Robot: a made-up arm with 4 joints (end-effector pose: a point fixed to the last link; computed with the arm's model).
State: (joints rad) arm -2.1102 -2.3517 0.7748 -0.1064
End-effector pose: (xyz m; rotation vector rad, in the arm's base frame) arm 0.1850 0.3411 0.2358 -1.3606 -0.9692 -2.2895
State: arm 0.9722 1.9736 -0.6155 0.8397
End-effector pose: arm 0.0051 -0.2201 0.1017 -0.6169 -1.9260 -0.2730
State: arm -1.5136 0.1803 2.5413 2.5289
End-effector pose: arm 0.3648 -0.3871 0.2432 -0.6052 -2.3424 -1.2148
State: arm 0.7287 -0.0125 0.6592 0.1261
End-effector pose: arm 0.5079 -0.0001 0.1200 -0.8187 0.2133 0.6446
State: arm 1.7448 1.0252 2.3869 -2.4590
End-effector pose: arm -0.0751 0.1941 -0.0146 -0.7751 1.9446 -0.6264
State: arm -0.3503 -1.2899 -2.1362 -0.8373
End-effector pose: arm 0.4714 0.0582 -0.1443 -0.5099 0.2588 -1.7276
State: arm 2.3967 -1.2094 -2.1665 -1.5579
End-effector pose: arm 0.5885 -0.0958 0.2128 -1.7713 -2.2237 0.1230
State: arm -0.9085 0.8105 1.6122 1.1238
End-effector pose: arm 0.3120 -0.2455 0.3331 -0.8135 -1.6388 0.2715
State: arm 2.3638 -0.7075 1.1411 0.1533
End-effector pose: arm 0.5741 -0.1231 0.1587 -1.7386 1.4624 -0.0829
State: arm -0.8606 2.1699 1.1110 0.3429
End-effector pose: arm -0.0831 -0.0467 0.0715 -0.8436 -1.8326 -0.5370
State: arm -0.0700 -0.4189 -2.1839 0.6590
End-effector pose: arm 0.2985 0.1119 0.1549 -0.7858 1.0199 -1.9861
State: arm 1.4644 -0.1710 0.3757 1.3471
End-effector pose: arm 0.5710 0.1377 0.2457 -2.7261 0.2680 0.5119
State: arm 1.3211 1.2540 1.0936 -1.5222
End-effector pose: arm 0.0020 0.0997 -0.0332 -0.5177 0.7561 1.2344
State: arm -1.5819 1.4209 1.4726 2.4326
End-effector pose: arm -0.1693 -0.2825 0.0914 -1.6489 -0.6721 -1.7075
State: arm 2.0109 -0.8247 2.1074 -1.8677
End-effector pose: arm 0.5399 0.0645 -0.0083 0.7698 1.6408 -1.1525
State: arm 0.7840 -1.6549 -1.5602 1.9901
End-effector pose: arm 0.6649 -0.0585 -0.0043 1.4219 -1.7560 0.2386
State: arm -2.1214 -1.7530 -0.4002 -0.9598
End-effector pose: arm 0.4111 0.2640 0.2637 1.7662 1.9856 0.8713
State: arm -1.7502 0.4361 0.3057 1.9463
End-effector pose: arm 0.3011 -0.3373 -0.1908 -0.2582 -0.1713 -0.4999
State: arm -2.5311 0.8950 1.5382 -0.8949
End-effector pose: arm 0.1680 -0.1232 -0.0137 1.9055 -1.8672 0.5620
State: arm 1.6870 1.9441 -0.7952 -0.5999
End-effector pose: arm 0.0215 -0.0118 0.0499 0.0116 -1.1872 1.3913
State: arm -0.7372 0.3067 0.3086 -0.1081
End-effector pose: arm 0.4016 -0.1090 0.0943 0.7845 -0.3942 0.2022
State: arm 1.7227 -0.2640 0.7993 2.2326
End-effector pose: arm 0.6660 0.2520 0.0839 2.2638 -0.0528 -1.0643
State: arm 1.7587 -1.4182 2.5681 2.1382
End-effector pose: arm 0.7105 -0.3070 -0.1234 -1.0389 0.1053 1.8118
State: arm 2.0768 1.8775 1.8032 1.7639
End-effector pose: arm -0.2350 0.0600 -0.1270 0.2821 0.9332 -1.1841
